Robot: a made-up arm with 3 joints.
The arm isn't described. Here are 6 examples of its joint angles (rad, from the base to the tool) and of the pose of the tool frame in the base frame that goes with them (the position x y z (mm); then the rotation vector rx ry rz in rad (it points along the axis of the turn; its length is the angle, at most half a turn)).
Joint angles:
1: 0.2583 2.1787 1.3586
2: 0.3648 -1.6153 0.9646
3: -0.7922 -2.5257 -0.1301
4: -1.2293 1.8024 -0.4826
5: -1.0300 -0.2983 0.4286
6: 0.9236 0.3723 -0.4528
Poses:
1: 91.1 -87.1 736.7 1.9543 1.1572 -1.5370
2: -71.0 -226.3 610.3 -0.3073 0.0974 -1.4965
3: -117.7 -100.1 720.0 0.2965 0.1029 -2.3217
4: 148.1 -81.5 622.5 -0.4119 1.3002 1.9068
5: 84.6 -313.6 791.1 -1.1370 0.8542 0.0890
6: -47.3 -295.9 814.9 -0.5105 -0.8168 -0.1794
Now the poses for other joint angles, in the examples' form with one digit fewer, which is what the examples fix.
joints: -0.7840 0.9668 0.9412
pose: 166 -200 731 -1.592 -0.064 1.463
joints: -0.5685 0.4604 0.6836
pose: 133 -258 785 -1.525 0.191 0.682
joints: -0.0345 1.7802 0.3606
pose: 129 -91 768 -1.817 -0.218 1.540
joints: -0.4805 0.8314 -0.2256
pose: 179 -227 790 -0.870 0.530 0.696
